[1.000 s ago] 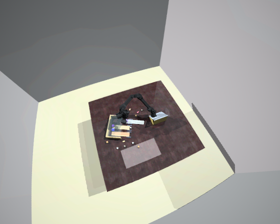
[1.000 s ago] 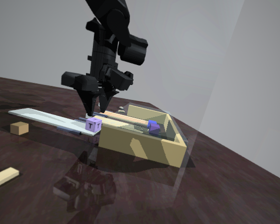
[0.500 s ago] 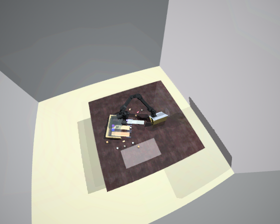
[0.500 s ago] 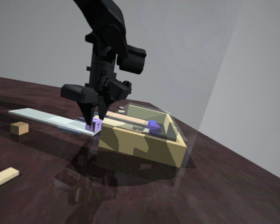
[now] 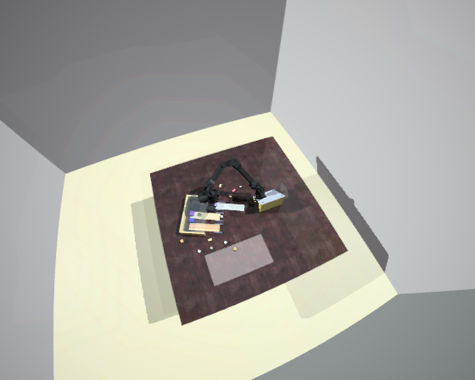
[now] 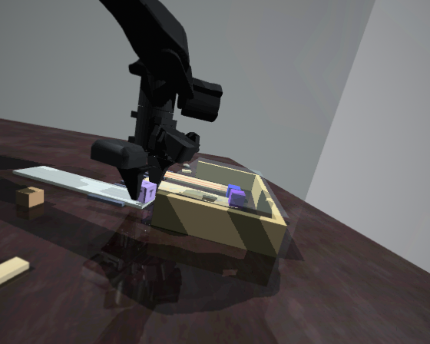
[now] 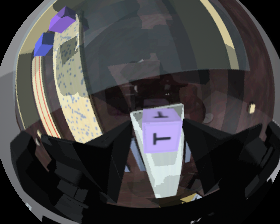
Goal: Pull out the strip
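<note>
Right now the labelled cube is 10 mm above my gripper tip. Round my gripper tip: strip: 100 mm behind, 50 mm to the left, 10 mm below.
</note>
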